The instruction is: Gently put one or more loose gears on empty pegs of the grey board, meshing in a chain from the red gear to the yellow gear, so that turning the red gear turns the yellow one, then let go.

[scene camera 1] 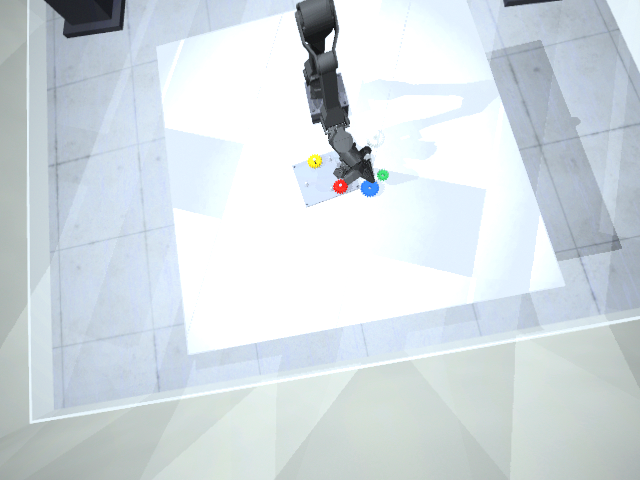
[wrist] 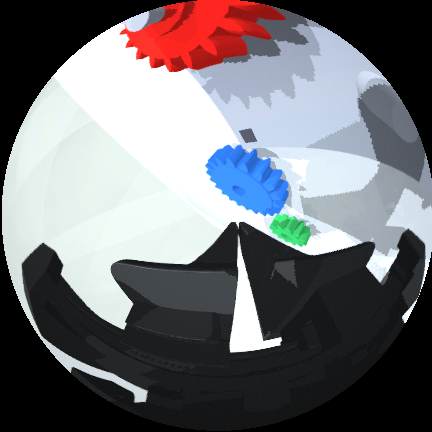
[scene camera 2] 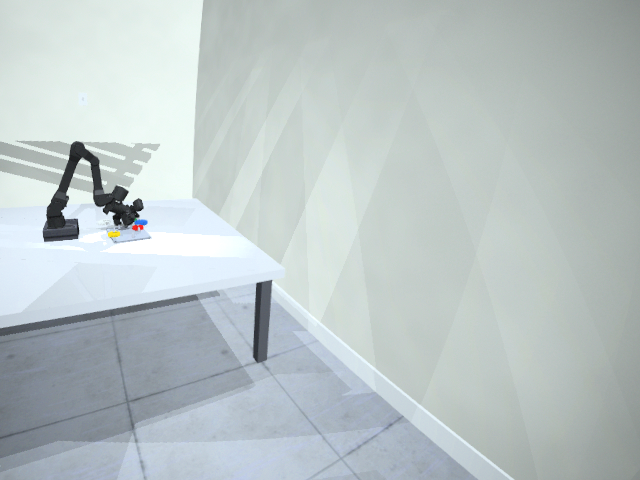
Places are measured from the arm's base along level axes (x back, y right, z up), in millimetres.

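Pixels of known places: gripper, fingertip midpoint: [scene camera 1: 373, 182] [wrist: 236, 227] [scene camera 2: 139, 216]; arm's base, link origin: [scene camera 1: 319, 90] [scene camera 2: 56, 226].
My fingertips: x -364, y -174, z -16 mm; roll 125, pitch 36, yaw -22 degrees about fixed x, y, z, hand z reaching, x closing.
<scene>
Ahead of a thing's pixels: the offset from my fingertips to its top centre. Level surfaces: height alone.
The red gear @[dy +117, dx +4, dz -15 mm] [scene camera 1: 336, 189] [scene camera 2: 137, 227] [wrist: 190, 47] and the yellow gear @[dy +206, dx +110, dz -14 mm] [scene camera 1: 311, 163] [scene camera 2: 113, 234] sit on pegs of the grey board @[dy +171, dx +54, dz -9 mm] [scene camera 1: 315, 197] [scene camera 2: 131, 238]. An empty peg @[dy +240, dx +23, dz -11 mm] [scene camera 1: 306, 184] shows left of the red gear. The blue gear @[dy +11, dx -9, dz -23 mm] [scene camera 1: 368, 192] [scene camera 2: 141, 222] [wrist: 250, 175] lies off the board's right edge. The small green gear @[dy -39, dx +36, dz -23 mm] [scene camera 1: 382, 175] [wrist: 290, 231] lies close beside it. The whitish gear @[dy -24, dx +182, dz -23 mm] [scene camera 1: 375, 137] [scene camera 2: 103, 222] lies beyond the board, near the arm. My gripper [scene camera 1: 372, 181] [wrist: 236, 227] is shut and empty, its tips close to the blue and green gears; their height is unclear.
The white table @[dz -40 mm] [scene camera 1: 289, 289] [scene camera 2: 206, 248] bears the board and gears. The arm's base [scene camera 1: 343, 95] [scene camera 2: 61, 230] stands behind the board. The arm covers part of the board's right side in scene camera 1. A wall [scene camera 2: 413, 206] rises beyond the table's right side.
</scene>
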